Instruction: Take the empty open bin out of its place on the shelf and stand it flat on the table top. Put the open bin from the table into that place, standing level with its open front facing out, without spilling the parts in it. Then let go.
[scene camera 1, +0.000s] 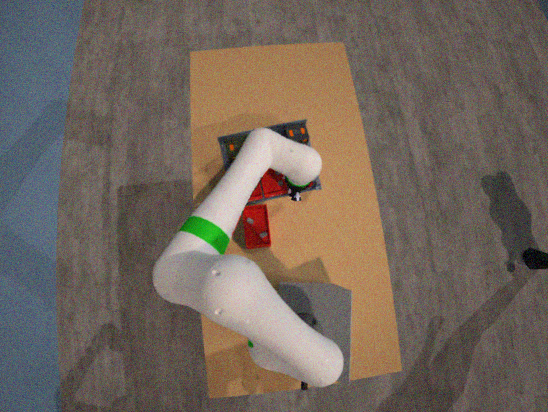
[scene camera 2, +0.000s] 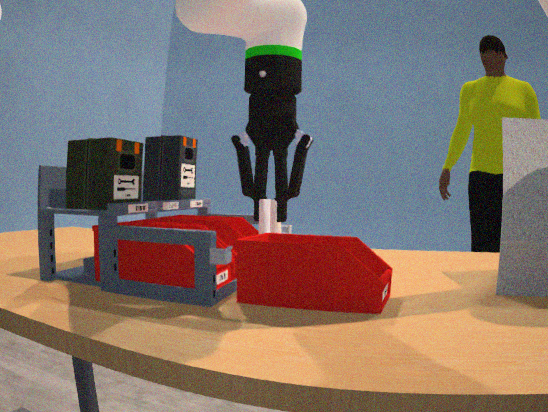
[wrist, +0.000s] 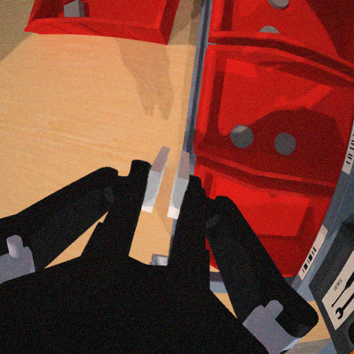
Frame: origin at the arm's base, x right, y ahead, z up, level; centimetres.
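Seen in the pictures: gripper, between the fingertips: (scene camera 1: 291, 194).
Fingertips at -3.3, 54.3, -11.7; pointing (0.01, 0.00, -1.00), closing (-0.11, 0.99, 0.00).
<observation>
Pixels of each thing's top centre, then the offset from my fingertips to it, as dx, dy, dz. "pt": a spot on its surface instead.
- open bin with grey parts, centre of its top: (scene camera 2: 320, 239) (scene camera 1: 256, 225) -14.9, -14.0, +2.9
- shelf, a spot on its surface: (scene camera 2: 202, 260) pt -25.1, -4.3, +0.7
- middle red bin, centre of its top: (scene camera 2: 193, 221) (scene camera 1: 271, 172) -8.7, +8.6, +3.5
The empty open bin (wrist: 265, 210), red, sits in the end place of the shelf's lower level, low right in the wrist view. No parts show in it; the fingers partly cover it. My gripper (scene camera 1: 296, 196) (scene camera 2: 274, 225) (wrist: 171, 164) points down at the shelf front, beside this bin's front. Its fingers are almost together, with a narrow gap showing bare table and no bin wall between them. The open bin with grey parts (scene camera 1: 256, 227) (scene camera 2: 310, 275) (wrist: 100, 20) stands flat on the table in front of the shelf (scene camera 2: 202, 260) (wrist: 192, 100).
A middle red bin (scene camera 1: 274, 182) (wrist: 285, 115) holding two grey round parts sits beside the empty one. Dark cases (scene camera 2: 105, 172) (scene camera 2: 170, 167) stand on the upper level. A grey block (scene camera 1: 340, 305) (scene camera 2: 520, 210) stands near the arm's base. A person (scene camera 2: 492, 130) stands behind the table.
</observation>
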